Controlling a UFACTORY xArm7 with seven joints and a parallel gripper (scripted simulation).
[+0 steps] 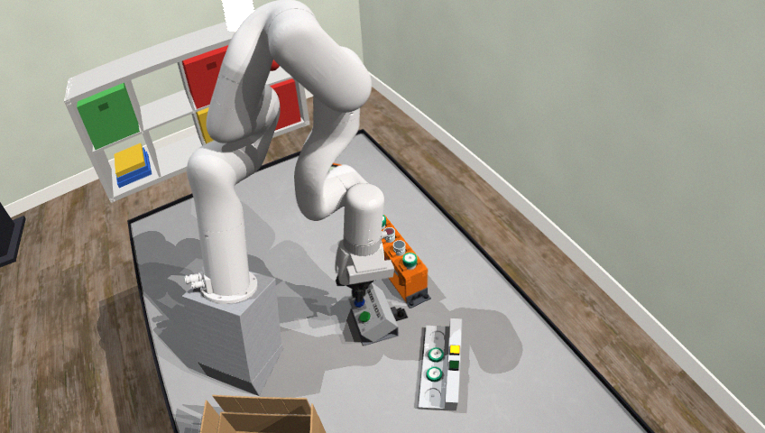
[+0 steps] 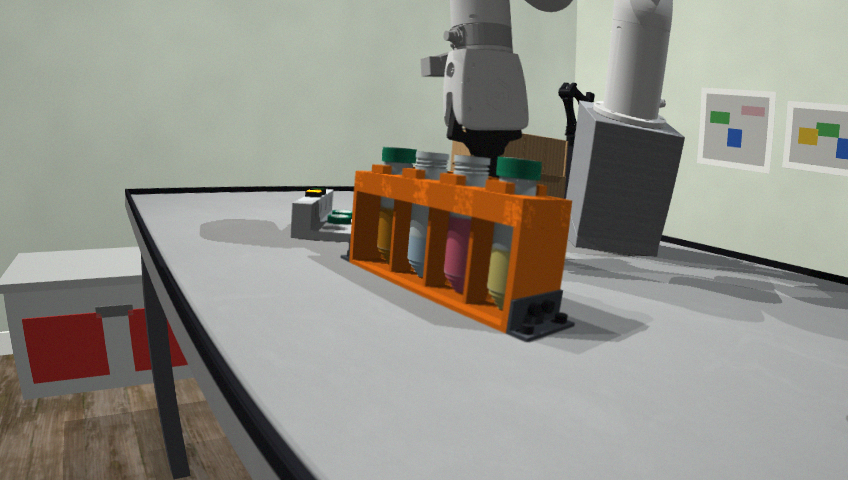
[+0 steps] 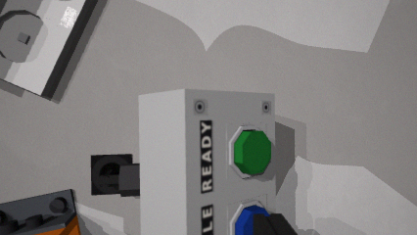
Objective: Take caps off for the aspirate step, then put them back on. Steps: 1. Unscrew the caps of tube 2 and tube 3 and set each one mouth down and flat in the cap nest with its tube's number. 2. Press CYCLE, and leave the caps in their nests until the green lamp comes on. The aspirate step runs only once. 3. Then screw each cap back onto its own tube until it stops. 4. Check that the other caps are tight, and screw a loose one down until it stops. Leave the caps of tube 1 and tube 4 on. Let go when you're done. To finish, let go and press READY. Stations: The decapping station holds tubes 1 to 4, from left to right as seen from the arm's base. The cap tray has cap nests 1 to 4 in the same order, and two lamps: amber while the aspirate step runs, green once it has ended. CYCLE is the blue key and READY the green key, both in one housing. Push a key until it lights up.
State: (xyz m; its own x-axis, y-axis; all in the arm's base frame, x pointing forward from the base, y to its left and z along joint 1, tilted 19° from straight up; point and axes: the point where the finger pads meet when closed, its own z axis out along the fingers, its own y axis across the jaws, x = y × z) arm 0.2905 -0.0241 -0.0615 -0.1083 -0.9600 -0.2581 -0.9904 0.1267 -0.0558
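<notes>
My hand is 40 mm above the blue cycle key. Also, from my hand: cap 4: 140 mm ahead, 30 mm to the left, 10 mm above; then key housing: 10 mm ahead, 20 mm to the right, 50 mm below; then green ready key: 10 mm behind, 40 mm to the right, 40 mm below.
</notes>
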